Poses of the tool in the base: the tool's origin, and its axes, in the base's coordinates. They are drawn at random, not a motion.
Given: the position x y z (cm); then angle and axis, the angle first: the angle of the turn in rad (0 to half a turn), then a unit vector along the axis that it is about.
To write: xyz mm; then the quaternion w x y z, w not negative. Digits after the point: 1 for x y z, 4 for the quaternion.
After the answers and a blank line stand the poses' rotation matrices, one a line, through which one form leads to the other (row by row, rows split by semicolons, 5 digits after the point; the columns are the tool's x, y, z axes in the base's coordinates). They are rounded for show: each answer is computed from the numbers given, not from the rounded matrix.
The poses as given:
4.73 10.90 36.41 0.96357 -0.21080 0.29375 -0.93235
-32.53 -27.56 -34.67 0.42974 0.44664 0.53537 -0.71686
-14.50 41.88 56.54 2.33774 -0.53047 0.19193 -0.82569
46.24 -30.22 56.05 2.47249 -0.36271 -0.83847 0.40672
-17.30 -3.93 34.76 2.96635 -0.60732 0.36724 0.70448
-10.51 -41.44 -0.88 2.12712 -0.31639 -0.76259 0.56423
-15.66 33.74 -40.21 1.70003 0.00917 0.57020 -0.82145
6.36 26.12 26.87 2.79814 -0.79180 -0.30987 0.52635
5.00 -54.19 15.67 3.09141 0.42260 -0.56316 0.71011
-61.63 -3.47 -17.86 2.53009 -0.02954 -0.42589 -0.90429
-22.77 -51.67 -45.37 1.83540 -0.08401 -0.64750 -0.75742
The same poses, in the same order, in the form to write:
47.3 109.0 364.1 0.8862 -0.0977 0.1361 -0.4320
-325.3 -275.6 -346.7 0.9770 0.0952 0.1142 -0.1528
-145.0 418.8 565.4 0.3912 -0.4882 0.1766 -0.7599
462.4 -302.2 560.5 0.3283 -0.3426 -0.7920 0.3842
-173.0 -39.3 347.6 0.0875 -0.6050 0.3658 0.7018
-105.1 -414.4 -8.8 0.4858 -0.2766 -0.6666 0.4932
-156.6 337.4 -402.1 0.6600 0.0069 0.4284 -0.6171
63.6 261.2 268.7 0.1709 -0.7801 -0.3053 0.5186
50.0 -541.9 156.7 0.0251 0.4225 -0.5630 0.7099
-616.3 -34.7 -178.6 0.3010 -0.0282 -0.4061 -0.8624
-227.7 -516.7 -453.7 0.6076 -0.0667 -0.5142 -0.6015

0.58967 0.73909 0.32563; -0.79227 0.60764 0.05551; -0.15684 -0.29072 0.94387
0.92721 0.32041 0.19394; -0.27693 0.93514 -0.22098; -0.25217 0.15119 0.95580
-0.21727 0.42206 0.88015; -0.76699 -0.63154 0.11351; 0.60376 -0.65040 0.46093
-0.54963 0.29038 -0.78332; 0.79494 0.47008 -0.38352; 0.25685 -0.83349 -0.48921
-0.25265 -0.56548 -0.78511; -0.31983 -0.71702 0.61935; -0.91317 0.40758 0.00030
-0.37510 -0.11046 -0.92038; 0.84783 0.36057 -0.38881; 0.37481 -0.92617 -0.04160
-0.12878 0.82051 0.55694; -0.80870 0.23816 -0.53785; -0.57395 -0.51966 0.63287
0.27567 0.29913 -0.91352; 0.65362 -0.75517 -0.05004; -0.70483 -0.58330 -0.40369
-0.64178 -0.51131 0.57156; -0.44006 -0.36484 -0.82051; 0.62806 -0.77811 0.00914
-0.81720 0.54203 -0.19592; -0.49627 -0.48889 0.71743; 0.29309 0.68351 0.66852
-0.25262 0.79968 -0.54469; -0.66244 0.26738 0.69978; 0.70524 0.53760 0.46219

